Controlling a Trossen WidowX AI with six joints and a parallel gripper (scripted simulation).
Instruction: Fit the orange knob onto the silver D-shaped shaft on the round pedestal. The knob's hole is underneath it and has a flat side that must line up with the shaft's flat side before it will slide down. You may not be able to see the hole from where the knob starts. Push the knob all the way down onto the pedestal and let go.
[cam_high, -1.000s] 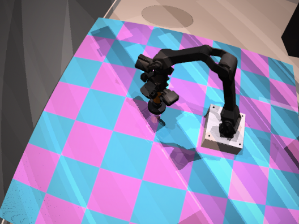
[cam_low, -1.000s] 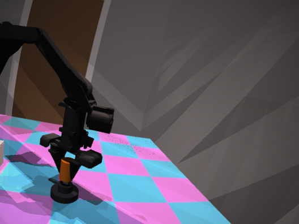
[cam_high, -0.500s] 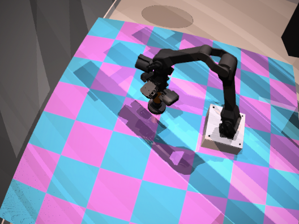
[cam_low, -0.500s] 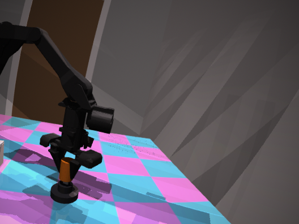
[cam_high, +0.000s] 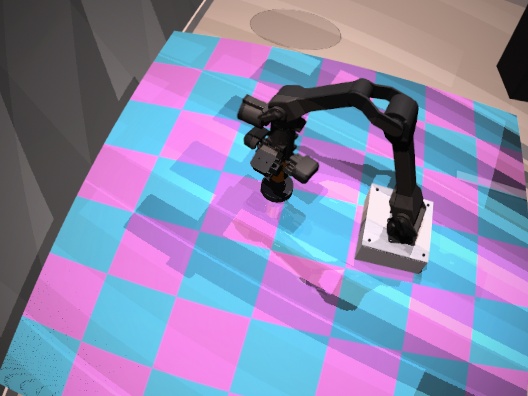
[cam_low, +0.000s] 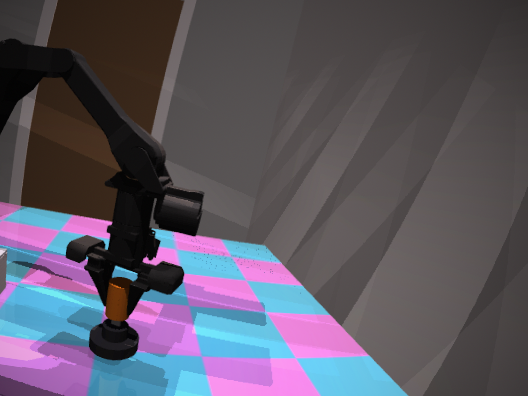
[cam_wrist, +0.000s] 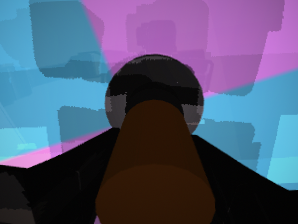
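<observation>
The orange knob lies 3 cm above my gripper tip. The rest, counted from my gripper tip: round pedestal (4 cm below).
</observation>
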